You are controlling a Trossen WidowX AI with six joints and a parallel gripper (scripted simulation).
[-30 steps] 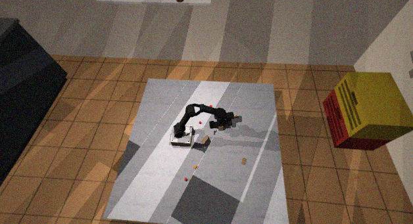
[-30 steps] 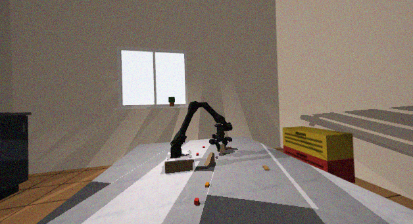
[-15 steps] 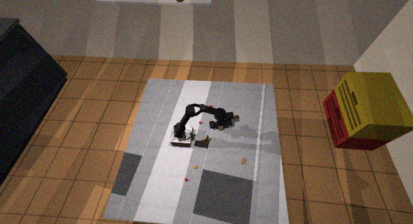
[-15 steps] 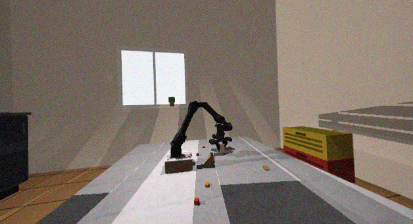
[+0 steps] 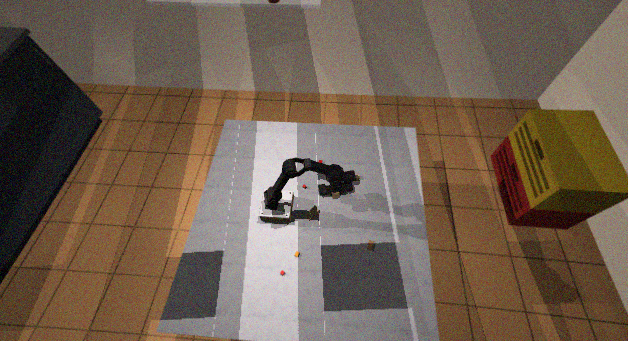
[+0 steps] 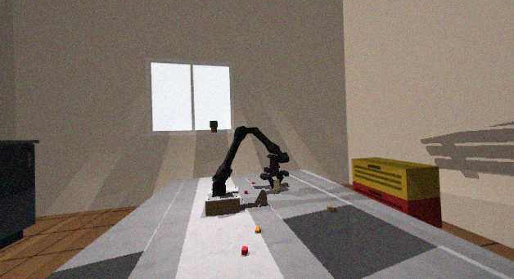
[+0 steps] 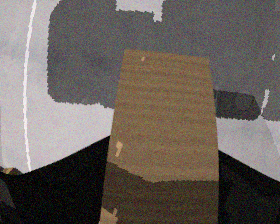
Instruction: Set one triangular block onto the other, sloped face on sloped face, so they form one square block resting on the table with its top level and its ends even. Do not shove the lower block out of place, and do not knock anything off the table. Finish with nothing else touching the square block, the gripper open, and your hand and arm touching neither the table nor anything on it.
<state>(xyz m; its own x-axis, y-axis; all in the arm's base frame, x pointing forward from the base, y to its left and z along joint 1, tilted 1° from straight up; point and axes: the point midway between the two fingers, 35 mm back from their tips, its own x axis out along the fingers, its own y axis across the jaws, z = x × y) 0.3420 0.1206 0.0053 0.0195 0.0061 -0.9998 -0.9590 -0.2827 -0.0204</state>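
Now: gripper tip 10 mm below the triangular block. From my gripper tip the other things lie so: orange cube 360 mm to the right, 160 mm behind, 30 mm below.
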